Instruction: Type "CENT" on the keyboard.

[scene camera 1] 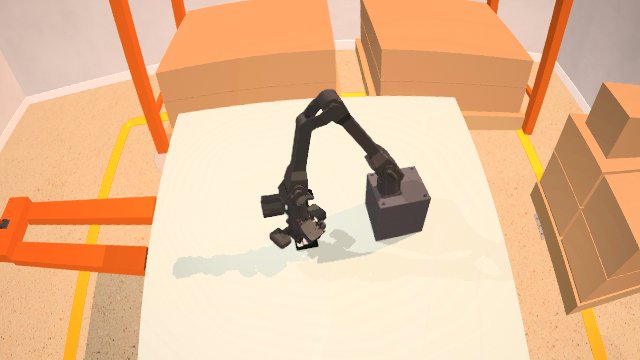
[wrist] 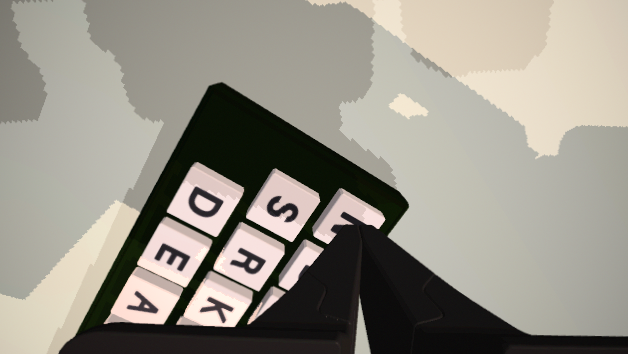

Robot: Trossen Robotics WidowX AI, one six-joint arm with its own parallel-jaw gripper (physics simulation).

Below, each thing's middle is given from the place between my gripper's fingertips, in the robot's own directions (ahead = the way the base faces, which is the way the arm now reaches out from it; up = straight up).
Labels:
Now: the N key (wrist: 344,208) 1 cm below my hand. Round my hand: E key (wrist: 175,251): 4 cm to the right, 4 cm behind, 1 cm below.

